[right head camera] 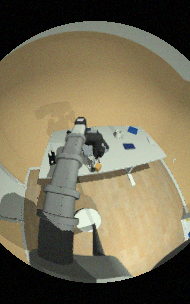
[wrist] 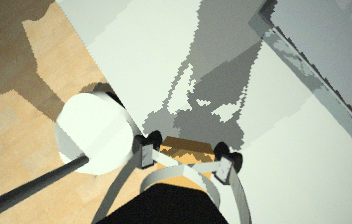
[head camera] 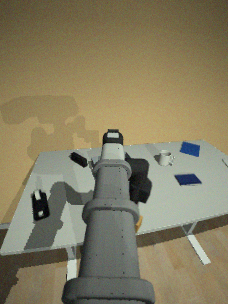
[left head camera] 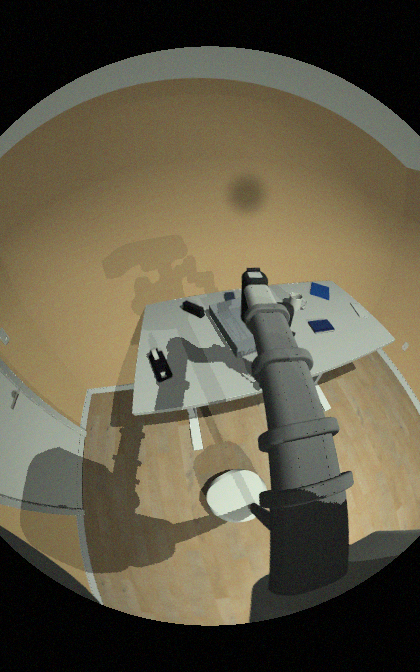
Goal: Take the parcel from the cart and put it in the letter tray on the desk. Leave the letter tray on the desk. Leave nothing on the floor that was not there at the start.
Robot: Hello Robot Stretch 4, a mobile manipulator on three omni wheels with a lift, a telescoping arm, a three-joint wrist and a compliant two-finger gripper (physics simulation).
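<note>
My gripper is shut on the parcel, an orange-brown box, held between the two fingertips. The parcel is above the front part of the white desk. The grey letter tray lies on the desk, beyond and to one side of the gripper; in the wrist view it shows at the upper right. The arm hides much of the tray in the head camera view. I cannot make out the cart.
A black stapler-like item, a black block, a white mug and blue booklets are on the desk. A round white disc with a dark pole is low, before the desk.
</note>
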